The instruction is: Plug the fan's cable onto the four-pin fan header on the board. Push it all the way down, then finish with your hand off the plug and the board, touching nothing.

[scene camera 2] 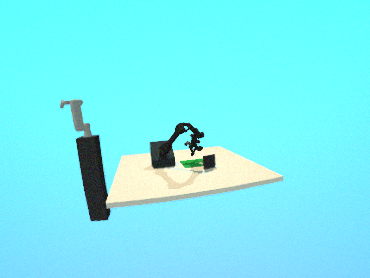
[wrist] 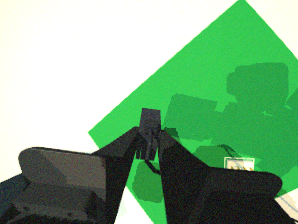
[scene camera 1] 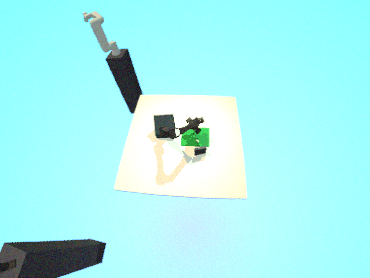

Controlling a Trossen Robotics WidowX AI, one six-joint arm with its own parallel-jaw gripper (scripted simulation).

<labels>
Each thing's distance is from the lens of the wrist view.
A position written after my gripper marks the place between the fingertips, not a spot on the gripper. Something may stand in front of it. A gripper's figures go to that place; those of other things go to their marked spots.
my gripper (wrist: 148, 132): 0.12 m
green board (wrist: 221, 95): 0.20 m
</labels>
